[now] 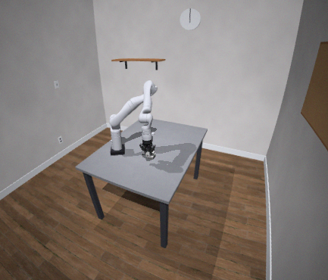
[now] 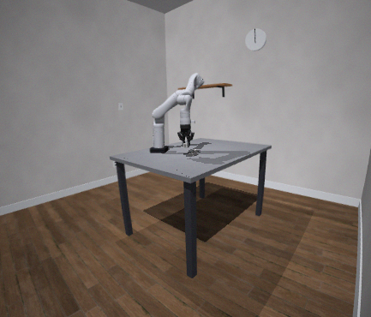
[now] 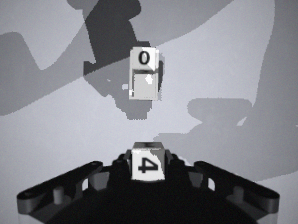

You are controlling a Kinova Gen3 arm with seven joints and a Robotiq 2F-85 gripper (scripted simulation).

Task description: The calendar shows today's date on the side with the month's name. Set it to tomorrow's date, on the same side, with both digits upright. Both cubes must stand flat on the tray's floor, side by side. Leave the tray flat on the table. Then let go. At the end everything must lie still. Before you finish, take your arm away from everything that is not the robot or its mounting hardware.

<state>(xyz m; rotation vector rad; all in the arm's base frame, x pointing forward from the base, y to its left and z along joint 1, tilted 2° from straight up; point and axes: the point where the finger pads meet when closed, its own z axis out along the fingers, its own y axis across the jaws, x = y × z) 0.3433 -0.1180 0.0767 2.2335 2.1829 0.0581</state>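
Right now the calendar tray is 110 mm to the left of my hand and 100 mm below it. The rest, counted from my hand: white digit cube: 10 mm below.
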